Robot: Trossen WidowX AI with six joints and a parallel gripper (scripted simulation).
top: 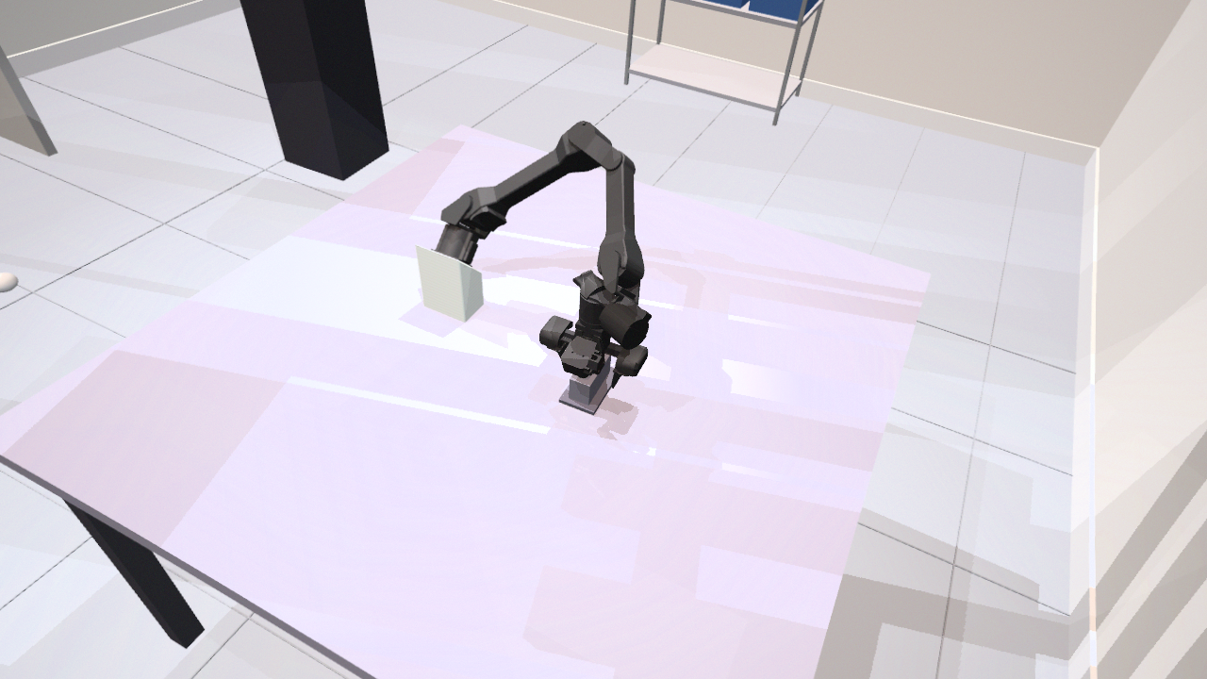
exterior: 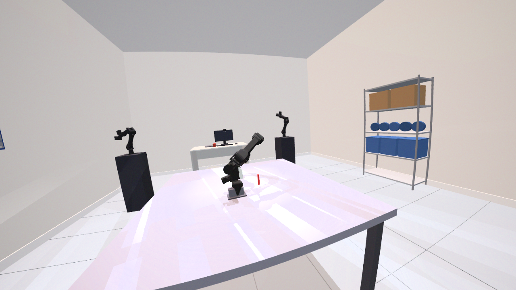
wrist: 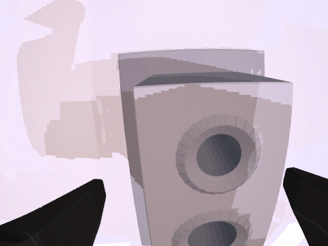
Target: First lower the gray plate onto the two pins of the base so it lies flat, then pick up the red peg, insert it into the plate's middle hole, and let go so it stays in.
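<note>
Right now the gray base is 2 cm below my gripper tip. Round my gripper tip: gray plate 2 cm above; red peg 19 cm to the left, 11 cm behind, 2 cm above.
</note>
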